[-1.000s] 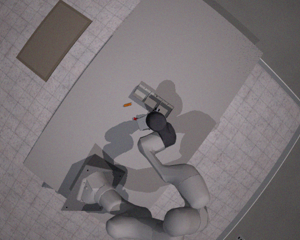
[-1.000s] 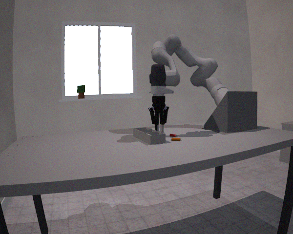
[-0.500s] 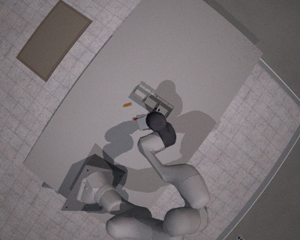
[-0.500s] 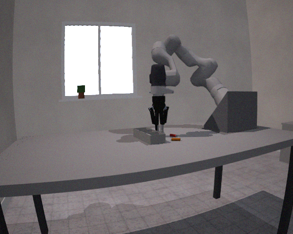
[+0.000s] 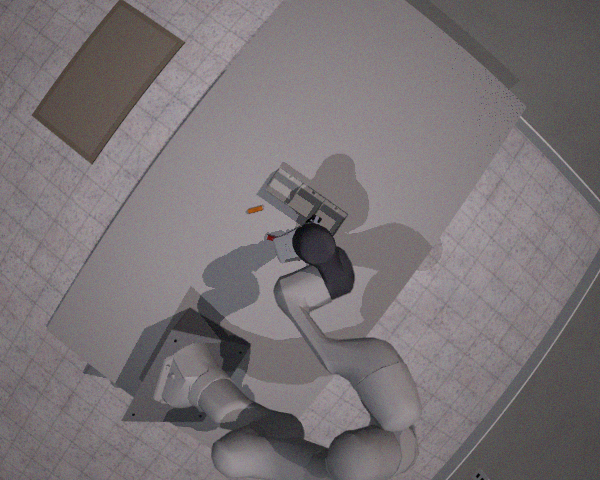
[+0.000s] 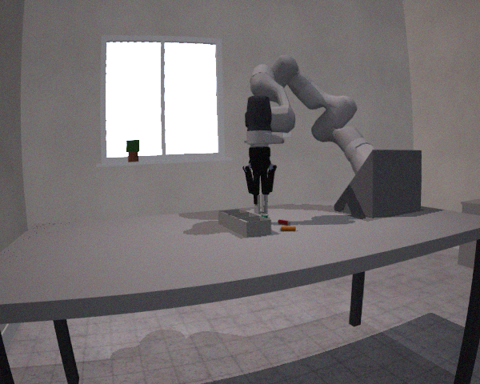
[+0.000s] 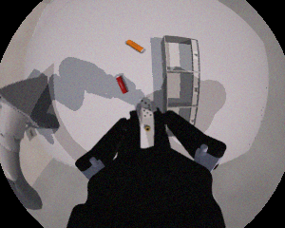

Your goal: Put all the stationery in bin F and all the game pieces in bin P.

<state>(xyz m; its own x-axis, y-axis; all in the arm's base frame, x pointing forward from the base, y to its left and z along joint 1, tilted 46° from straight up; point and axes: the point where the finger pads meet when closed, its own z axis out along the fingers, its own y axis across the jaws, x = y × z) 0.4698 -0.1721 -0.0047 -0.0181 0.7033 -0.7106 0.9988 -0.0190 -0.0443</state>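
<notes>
The small green item is 7 cm to the right of my hand, 6 cm below it and 6 cm behind it. Round my hand: tiny yellowish object (8 cm to the right, 7 cm below, 1 cm behind); then red piece (6 cm to the left, 6 cm below, 6 cm behind); then white spotted piece (3 cm below).
</notes>
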